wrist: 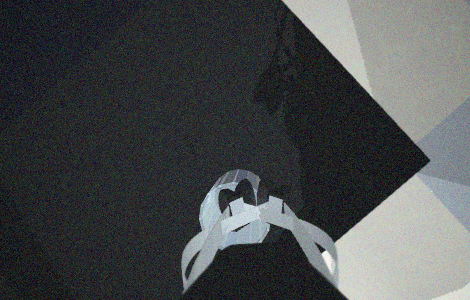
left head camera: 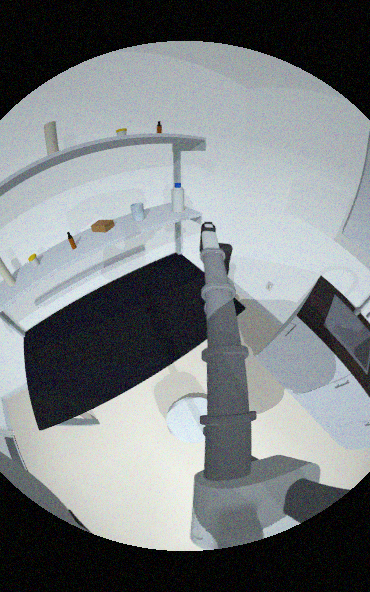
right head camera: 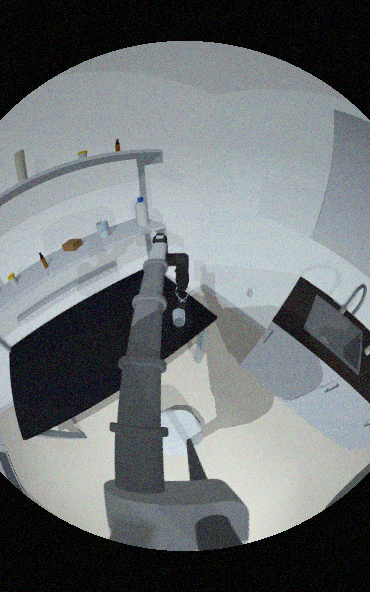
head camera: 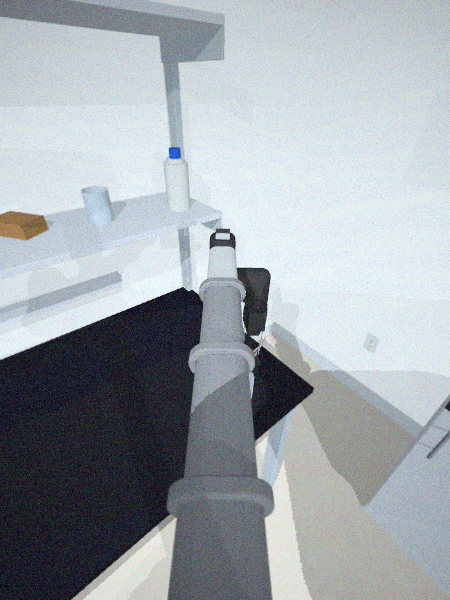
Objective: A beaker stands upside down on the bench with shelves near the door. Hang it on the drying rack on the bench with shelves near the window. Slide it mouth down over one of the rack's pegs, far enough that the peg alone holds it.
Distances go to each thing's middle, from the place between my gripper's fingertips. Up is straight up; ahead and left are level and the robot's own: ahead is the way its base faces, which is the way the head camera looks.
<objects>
I see the clear beaker [wrist: 210, 212] 6 cm below my hand, 3 cm behind it and 2 cm to the left of it.
</objects>
